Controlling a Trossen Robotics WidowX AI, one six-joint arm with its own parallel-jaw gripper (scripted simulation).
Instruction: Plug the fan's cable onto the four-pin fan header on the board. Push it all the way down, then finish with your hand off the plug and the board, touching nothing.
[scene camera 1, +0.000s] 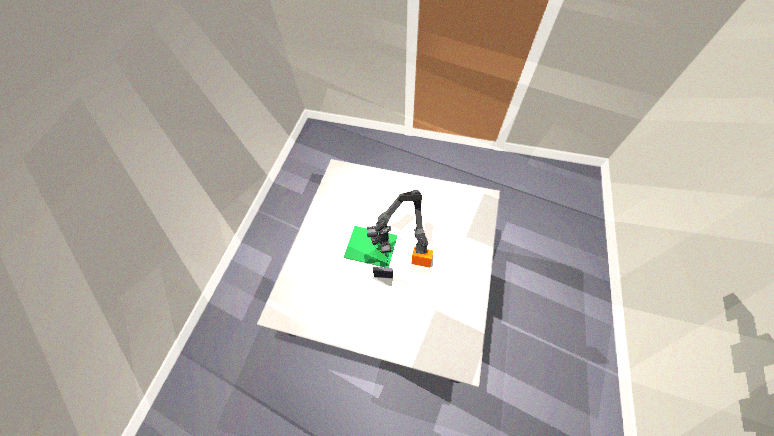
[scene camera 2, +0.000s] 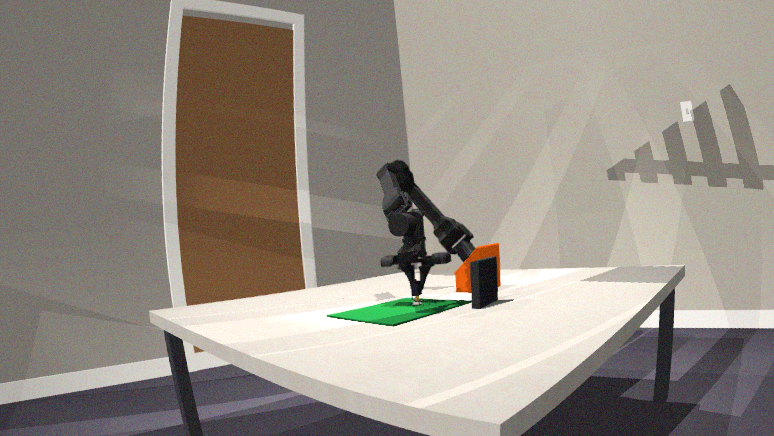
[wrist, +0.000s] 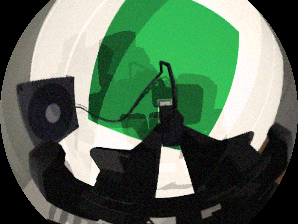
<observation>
I see my gripper (scene camera 2: 417, 290), a fan (scene camera 2: 483, 273) and a green board (scene camera 2: 392, 313).
My gripper shows as well in the wrist view (wrist: 168, 126). The fan is seen too in the wrist view (wrist: 45, 105). The green board shows as well in scene camera 1 (scene camera 1: 360, 248) and in the wrist view (wrist: 203, 49).
</observation>
